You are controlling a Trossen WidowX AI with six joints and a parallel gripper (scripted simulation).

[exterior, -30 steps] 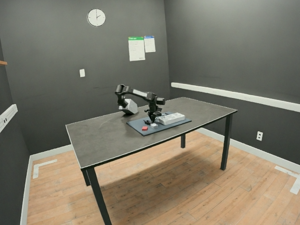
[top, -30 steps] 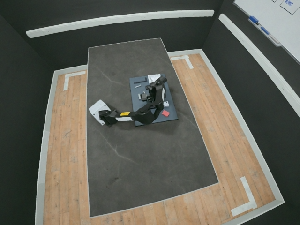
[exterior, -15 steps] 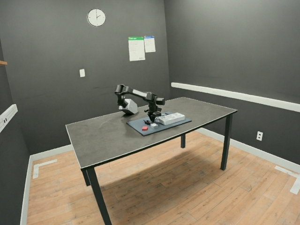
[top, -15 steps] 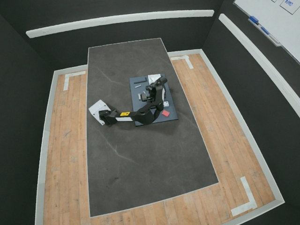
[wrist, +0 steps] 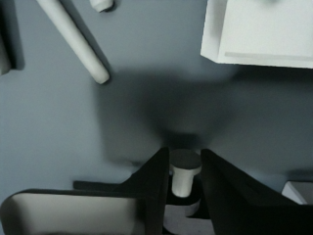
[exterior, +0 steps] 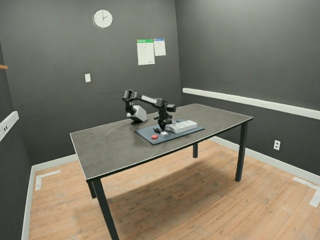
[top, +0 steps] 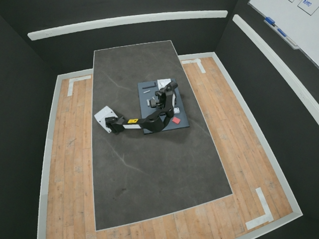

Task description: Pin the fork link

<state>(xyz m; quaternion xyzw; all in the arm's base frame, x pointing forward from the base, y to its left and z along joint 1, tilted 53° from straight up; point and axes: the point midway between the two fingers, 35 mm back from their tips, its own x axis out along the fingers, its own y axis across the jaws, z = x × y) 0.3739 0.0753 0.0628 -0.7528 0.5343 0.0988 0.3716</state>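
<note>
Now: the eye plate 40 mm to the right of my hand and 30 mm below it. Also, from my hand: grey block (80 mm ahead, 60 mm to the right, 30 mm below); red block (140 mm to the right, 50 mm ahead, 40 mm below); blue-grey mat (60 mm to the left, 50 mm below, 10 mm ahead).
</note>
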